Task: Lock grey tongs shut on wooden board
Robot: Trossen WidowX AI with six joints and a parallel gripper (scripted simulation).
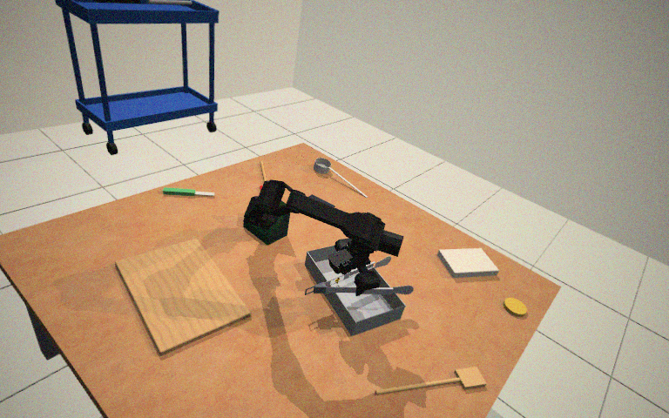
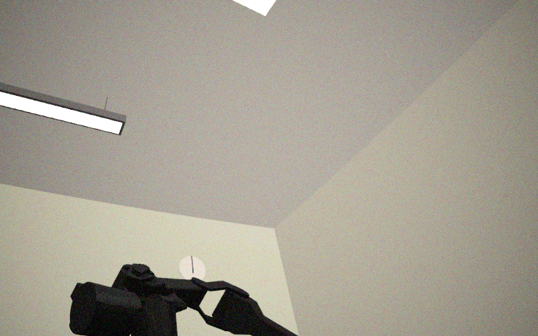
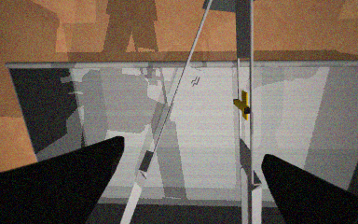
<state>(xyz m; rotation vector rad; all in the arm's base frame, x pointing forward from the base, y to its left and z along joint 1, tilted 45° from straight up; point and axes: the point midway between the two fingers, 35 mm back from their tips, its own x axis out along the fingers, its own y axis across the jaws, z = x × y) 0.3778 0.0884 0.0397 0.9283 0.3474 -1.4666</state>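
Right now the yellow lock piece is 3 cm behind my gripper tip and 2 cm to the right of it. Also, from my gripper tip: wooden board 29 cm behind, 38 cm to the right, 6 cm below; then grey roasting tin 2 cm behind, 4 cm to the left, 4 cm below; then black spatula 37 cm behind, 28 cm to the left, 7 cm below.
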